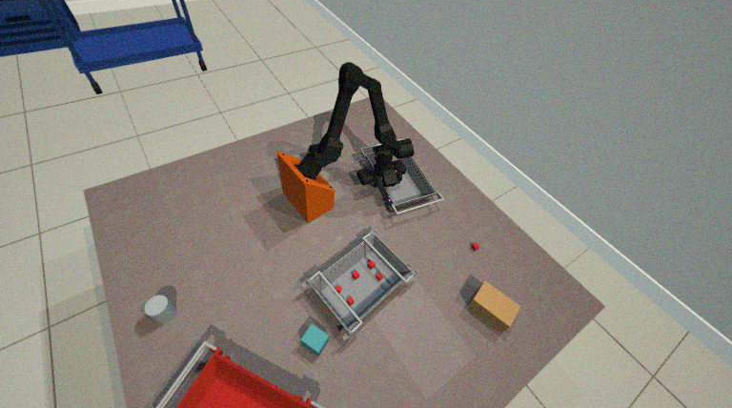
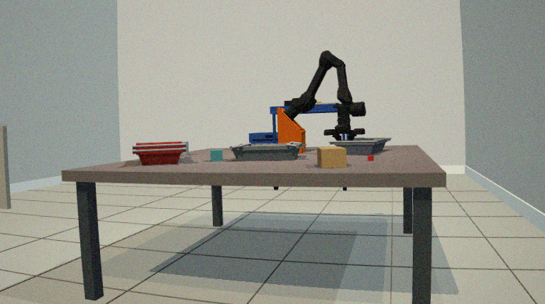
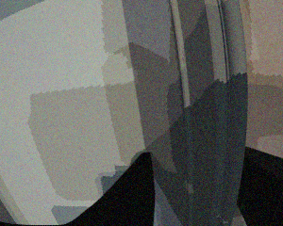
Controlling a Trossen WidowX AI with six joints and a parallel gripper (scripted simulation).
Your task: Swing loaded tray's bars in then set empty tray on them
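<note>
Right now the tray is 30 mm ahead of my gripper tip, 80 mm to the left of it and 30 mm above it. Also, from my gripper tip: teal cube: 320 mm ahead, 520 mm to the right, 10 mm above; tan box: 580 mm ahead, 40 mm to the right, 20 mm above; grey cylinder: 10 mm behind, 820 mm to the right, 20 mm above.
</note>
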